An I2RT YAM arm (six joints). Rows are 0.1 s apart.
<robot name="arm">
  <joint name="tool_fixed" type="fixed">
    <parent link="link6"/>
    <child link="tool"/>
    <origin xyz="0 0 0"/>
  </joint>
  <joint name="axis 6" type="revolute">
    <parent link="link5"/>
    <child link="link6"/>
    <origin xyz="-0.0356 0 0.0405" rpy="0 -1.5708 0"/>
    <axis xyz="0 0 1"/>
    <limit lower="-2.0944" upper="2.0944"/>
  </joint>
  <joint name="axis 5" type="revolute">
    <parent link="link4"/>
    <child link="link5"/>
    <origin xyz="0.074 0.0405 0.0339" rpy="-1.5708 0 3.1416"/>
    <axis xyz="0 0 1"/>
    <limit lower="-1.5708" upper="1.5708"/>
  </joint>
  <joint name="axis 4" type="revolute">
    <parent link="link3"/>
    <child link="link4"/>
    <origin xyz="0.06 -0.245 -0.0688" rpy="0 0 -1.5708"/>
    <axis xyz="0 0 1"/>
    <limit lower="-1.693" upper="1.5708"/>
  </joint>
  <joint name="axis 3" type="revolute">
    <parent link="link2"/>
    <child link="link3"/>
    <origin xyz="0.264 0 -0.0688" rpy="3.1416 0 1.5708"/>
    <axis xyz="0 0 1"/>
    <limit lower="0" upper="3.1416"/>
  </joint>
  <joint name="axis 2" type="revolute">
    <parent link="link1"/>
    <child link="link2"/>
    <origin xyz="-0.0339 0.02 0.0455" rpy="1.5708 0 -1.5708"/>
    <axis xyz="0 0 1"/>
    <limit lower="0" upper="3.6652"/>
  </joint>
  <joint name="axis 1" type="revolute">
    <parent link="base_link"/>
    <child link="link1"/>
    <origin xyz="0 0 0.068" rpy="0 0 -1.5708"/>
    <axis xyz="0 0 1"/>
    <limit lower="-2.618" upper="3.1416"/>
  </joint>
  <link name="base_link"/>
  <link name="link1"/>
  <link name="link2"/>
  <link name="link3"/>
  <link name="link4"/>
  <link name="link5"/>
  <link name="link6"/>
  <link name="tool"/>
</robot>
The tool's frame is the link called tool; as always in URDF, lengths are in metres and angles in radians.
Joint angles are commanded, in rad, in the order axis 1, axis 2, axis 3, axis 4, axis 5, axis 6. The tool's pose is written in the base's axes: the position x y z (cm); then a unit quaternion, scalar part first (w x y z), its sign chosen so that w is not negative. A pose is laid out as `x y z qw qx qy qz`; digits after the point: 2 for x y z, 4 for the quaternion.
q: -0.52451 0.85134 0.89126 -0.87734 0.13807 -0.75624
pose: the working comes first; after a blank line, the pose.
Where each joint sits with the arm in this pose, in the base's axes (m; each line is computed from the numbers above, not from the rounded line before):
axis 1: 0.0000 0.0000 0.0680
axis 2: 0.0343 0.0193 0.1135
axis 3: -0.1507 0.0469 0.3121
axis 4: 0.0935 -0.0149 0.3818
axis 5: 0.1455 -0.0842 0.3539
axis 6: 0.1374 -0.0852 0.3006
the tool: 0.1374 -0.0852 0.3006

13.74 -8.52 30.06 0.2483 -0.0831 0.9279 -0.2653
